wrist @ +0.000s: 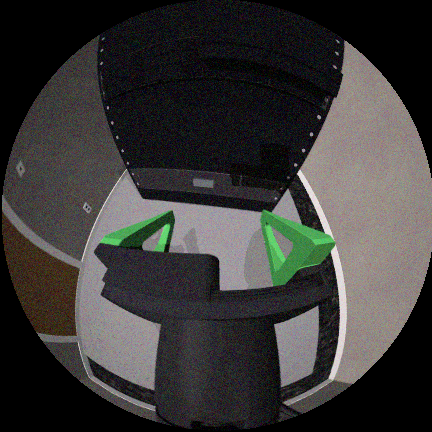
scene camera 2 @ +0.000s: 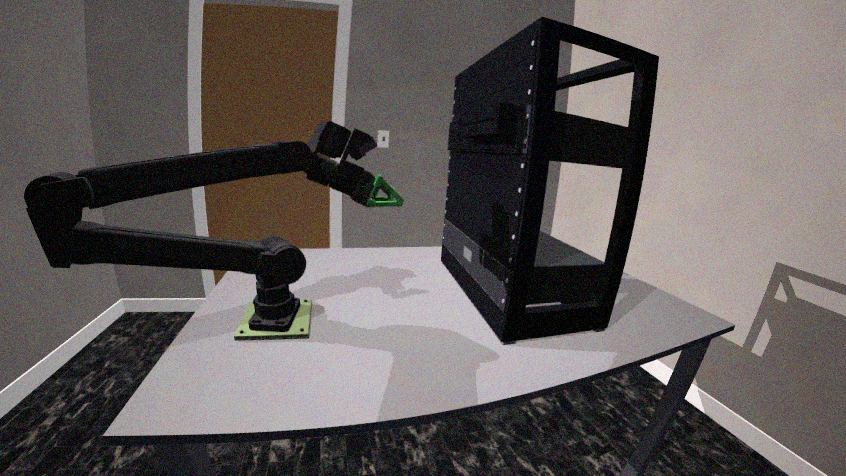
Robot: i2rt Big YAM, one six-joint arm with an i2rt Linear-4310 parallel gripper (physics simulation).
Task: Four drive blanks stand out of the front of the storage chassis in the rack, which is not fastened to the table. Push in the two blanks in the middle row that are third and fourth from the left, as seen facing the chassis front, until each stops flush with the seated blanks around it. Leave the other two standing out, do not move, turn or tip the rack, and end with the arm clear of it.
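Places are measured from the arm's base along level axes (x ahead, y left, z up), in metres.
Pixels of known places: gripper, fingertip midpoint: (wrist: pixel 217 214) (scene camera 2: pixel 397 200); arm's base, link origin: (scene camera 2: pixel 276 316).
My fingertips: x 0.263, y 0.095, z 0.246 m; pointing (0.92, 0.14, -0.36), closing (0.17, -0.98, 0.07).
Note:
For each thing: its top centre in the pictures, then the offset to it from my fingertips. "spot": a spot on its surface instead. Level surfaces: height alone.
- storage chassis, surface spot: (wrist: pixel 220 72) spot: 0.134 m up, 0.181 m ahead, 0.036 m left
- dark grey unit, surface spot: (scene camera 2: pixel 454 241) (wrist: pixel 165 179) spot: 0.142 m down, 0.184 m ahead, 0.184 m left
- table, surface height: 0.259 m down
The black rack (scene camera 2: pixel 631 177) (wrist: pixel 200 199) stands upright on the table, its front toward the arm. The storage chassis (scene camera 2: pixel 473 134) (wrist: pixel 220 72) is a dark band across the upper part of the rack front. Its drive blanks are too dark to tell apart, so how far each stands out cannot be told. My gripper (scene camera 2: pixel 390 198) (wrist: pixel 217 214) is open and empty, with green fingers spread. It is in front of the rack, below the level of the chassis, tilted downward and apart from the rack by a wide gap.
A dark grey unit (scene camera 2: pixel 454 241) (wrist: pixel 165 179) with a pale label sits low in the rack. The arm's base is bolted to a yellow-green plate (scene camera 2: pixel 243 332) on the table (scene camera 2: pixel 236 384) (wrist: pixel 225 240). Walls stand behind and to the right of the rack.

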